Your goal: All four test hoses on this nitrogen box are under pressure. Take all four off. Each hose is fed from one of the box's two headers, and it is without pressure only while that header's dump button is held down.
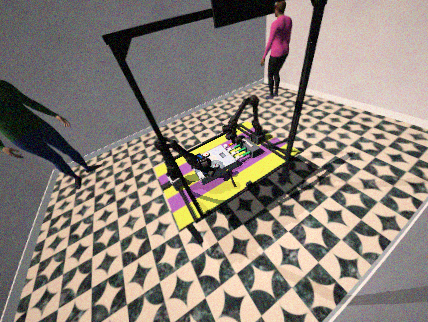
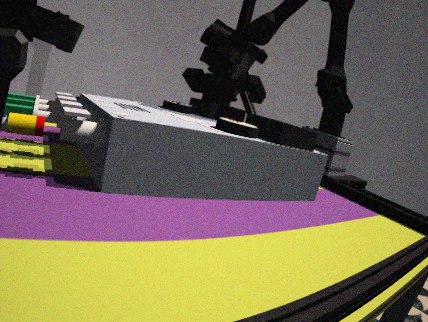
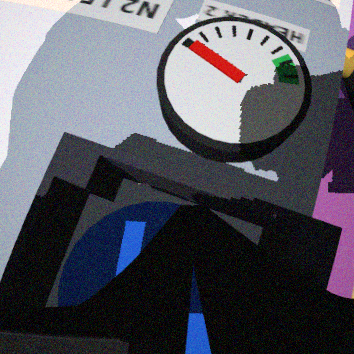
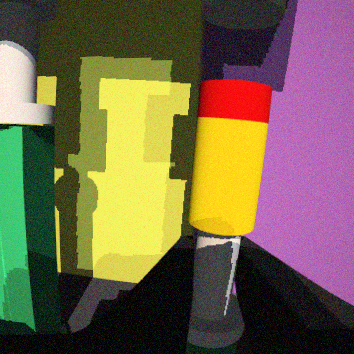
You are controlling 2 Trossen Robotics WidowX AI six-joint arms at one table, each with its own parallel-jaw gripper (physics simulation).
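Seen in the pictures: left gripper, fingertip midpoint: (image 1: 210,169) (image 2: 200,113) (image 3: 190,216); right gripper, fingertip midpoint: (image 1: 233,144) (image 4: 212,246); left arm's base, origin of the base link: (image 1: 174,176) (image 2: 329,134); right arm's base, origin of the base link: (image 1: 258,134).
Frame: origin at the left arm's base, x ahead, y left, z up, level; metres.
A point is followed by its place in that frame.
The grey nitrogen box (image 1: 222,156) @[x 0.452, y -0.084, z -0.031 m] (image 2: 197,166) @[x 0.438, y 0.076, z -0.072 m] lies on the yellow and purple table (image 1: 251,169) @[x 0.568, y -0.329, z -0.112 m]. My left gripper (image 1: 207,163) @[x 0.276, y -0.138, z -0.028 m] (image 2: 219,110) (image 3: 190,216) @[x 0.276, y -0.138, z -0.028 m] is shut, with its tips down on the blue dump button (image 3: 95,253) @[x 0.256, y -0.107, z -0.029 m]. The gauge (image 3: 232,84) @[x 0.324, y -0.144, z -0.017 m] beside the button has its red needle at the low end. My right gripper (image 1: 236,139) @[x 0.666, y 0.006, z -0.067 m] (image 4: 212,246) @[x 0.666, y 0.006, z -0.067 m] is shut on the grey stem of the yellow hose (image 4: 228,168) @[x 0.634, y 0.010, z -0.046 m], which has a red band. That hose stands apart from the box. A green hose (image 4: 14,211) @[x 0.644, y -0.055, z -0.047 m] with a white collar lies to its left. More green hoses (image 1: 241,151) @[x 0.634, y -0.140, z -0.059 m] lie beside the box.
A black gantry stands over the table, with posts at the right (image 1: 305,80) @[x 0.842, y -0.488, z 0.557 m] and left (image 1: 145,108) @[x -0.005, y -0.397, z 0.728 m]. A dark block (image 1: 252,148) @[x 0.710, y -0.208, z -0.032 m] sits at the hoses' far ends. A person in pink (image 1: 280,41) stands at the back. Another person (image 1: 62,150) is at the left edge.
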